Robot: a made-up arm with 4 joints.
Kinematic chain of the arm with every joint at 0, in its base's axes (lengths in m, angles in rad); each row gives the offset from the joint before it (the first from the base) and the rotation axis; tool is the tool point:
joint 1: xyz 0 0 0.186 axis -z
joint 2: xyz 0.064 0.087 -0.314 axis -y
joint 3: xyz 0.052 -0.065 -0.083 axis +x
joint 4: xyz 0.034 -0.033 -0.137 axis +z
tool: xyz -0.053 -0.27 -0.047
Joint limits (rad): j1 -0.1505..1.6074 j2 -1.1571..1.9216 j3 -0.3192..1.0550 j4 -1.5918..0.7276
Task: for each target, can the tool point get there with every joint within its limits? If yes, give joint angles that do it. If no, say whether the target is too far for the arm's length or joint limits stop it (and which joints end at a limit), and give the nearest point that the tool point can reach.
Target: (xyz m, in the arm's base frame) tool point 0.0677 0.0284 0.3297
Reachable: no: joint limits stop it (at a limit: joint 1, joint 2, joint 4) | nearest point 0.3656 0.0611 0.2249 | short by 0.318 m
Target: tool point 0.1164 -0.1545 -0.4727
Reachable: yes | joints 1.0785 0.7784 0.7814 -0.8476
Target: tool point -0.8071 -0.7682 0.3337
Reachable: no: too far | nearest point -0.2547 -0.3568 0.0621 | short by 0.740 m
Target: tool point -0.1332 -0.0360 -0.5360
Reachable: yes | joints 0.5806 -0.6781 0.6661 0.3719
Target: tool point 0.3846 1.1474 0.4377
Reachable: no: too far | nearest point 0.0927 0.2766 -0.0850 | short by 1.057 m
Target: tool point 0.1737 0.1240 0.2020
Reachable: no: joint limits stop it (at a limit: joint 1, joint 2, joint 3, joint 4) | nearest point 0.3585 0.1039 0.2246 | short by 0.187 m
